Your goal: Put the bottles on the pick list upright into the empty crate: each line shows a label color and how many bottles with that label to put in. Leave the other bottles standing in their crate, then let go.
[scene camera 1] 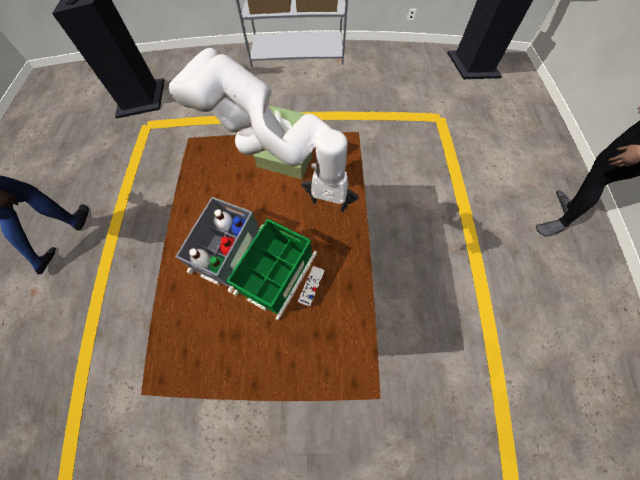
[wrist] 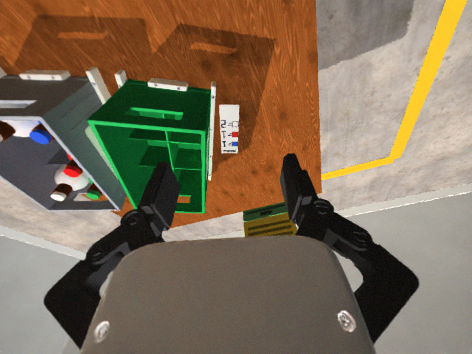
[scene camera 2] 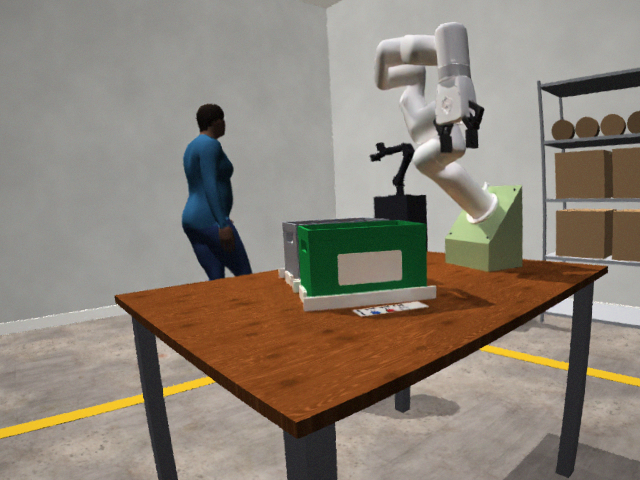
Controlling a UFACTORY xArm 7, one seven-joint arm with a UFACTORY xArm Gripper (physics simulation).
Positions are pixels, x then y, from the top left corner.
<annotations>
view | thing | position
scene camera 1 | gripper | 329, 204
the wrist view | gripper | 228, 170
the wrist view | white bottle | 66, 184
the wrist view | pick list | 229, 114
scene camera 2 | gripper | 458, 150
</annotations>
